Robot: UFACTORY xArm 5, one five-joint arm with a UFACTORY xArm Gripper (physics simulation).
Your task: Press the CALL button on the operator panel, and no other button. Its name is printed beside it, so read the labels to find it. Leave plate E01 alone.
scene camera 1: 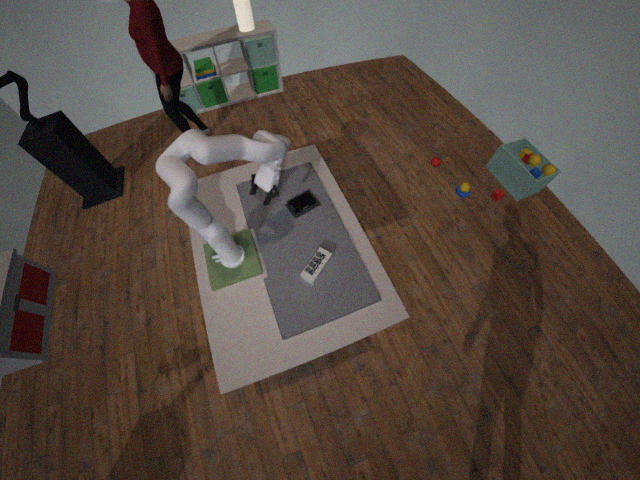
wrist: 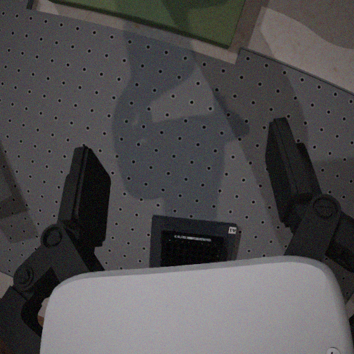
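Pixels of known places: gripper, fingertip midpoint: (scene camera 1: pixel 258 199); arm's base, link origin: (scene camera 1: pixel 232 256).
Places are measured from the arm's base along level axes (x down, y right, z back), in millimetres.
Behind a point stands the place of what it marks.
Observation:
The operator panel (scene camera 1: pixel 316 264) @[z -368, x -41, y 204 mm] is a small pale box with several dark buttons or labels on its top, lying on the grey mat in the scene view; its lettering is too small to read, so I cannot tell which is CALL. My gripper (scene camera 1: pixel 259 197) @[z -213, x -217, y -110 mm] (wrist: pixel 181 149) is open and empty, above the far part of the mat and well apart from the panel. A black rectangular tray or plate (scene camera 1: pixel 303 203) @[z -430, x -11, y -165 mm] (wrist: pixel 192 249) lies near it, partly hidden by the gripper body in the wrist view. Its small white tag is not clearly legible, so I cannot tell whether it is E01.
The grey perforated mat (scene camera 1: pixel 330 304) @[z -366, x 14, y 388 mm] (wrist: pixel 50 125) lies on a pale tabletop (scene camera 1: pixel 242 356) @[z 70, x 27, y 466 mm]. The arm stands on a green base plate (scene camera 1: pixel 222 281) @[z 75, x 1, y 112 mm] (wrist: pixel 210 25). A person (scene camera 1: pixel 157 46) stands behind the arm near shelves (scene camera 1: pixel 280 62). A grey shape at the wrist view's left edge is unclear.

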